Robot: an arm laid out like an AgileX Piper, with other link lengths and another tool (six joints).
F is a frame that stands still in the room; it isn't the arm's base.
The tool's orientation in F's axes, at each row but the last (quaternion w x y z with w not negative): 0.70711, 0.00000, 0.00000, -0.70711; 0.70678, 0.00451, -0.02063, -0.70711; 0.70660, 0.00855, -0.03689, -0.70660; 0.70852, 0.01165, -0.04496, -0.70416; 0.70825, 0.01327, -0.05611, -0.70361
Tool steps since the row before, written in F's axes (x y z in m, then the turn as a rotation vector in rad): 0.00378, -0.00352, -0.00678, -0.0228, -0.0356, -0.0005; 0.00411, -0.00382, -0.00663, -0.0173, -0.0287, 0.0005; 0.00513, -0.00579, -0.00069, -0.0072, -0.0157, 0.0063; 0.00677, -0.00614, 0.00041, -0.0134, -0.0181, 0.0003; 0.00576, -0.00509, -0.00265, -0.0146, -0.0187, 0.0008
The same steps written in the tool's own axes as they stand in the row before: 0.00352, 0.00378, -0.00678, 0.0356, -0.0228, -0.0005; 0.00366, 0.00387, -0.00686, 0.0287, -0.0173, 0.0005; 0.00575, 0.00507, -0.00125, 0.0159, -0.0068, 0.0061; 0.00618, 0.00673, -0.00042, 0.0180, -0.0135, 0.0005; 0.00494, 0.00542, -0.00350, 0.0187, -0.0146, 0.0011
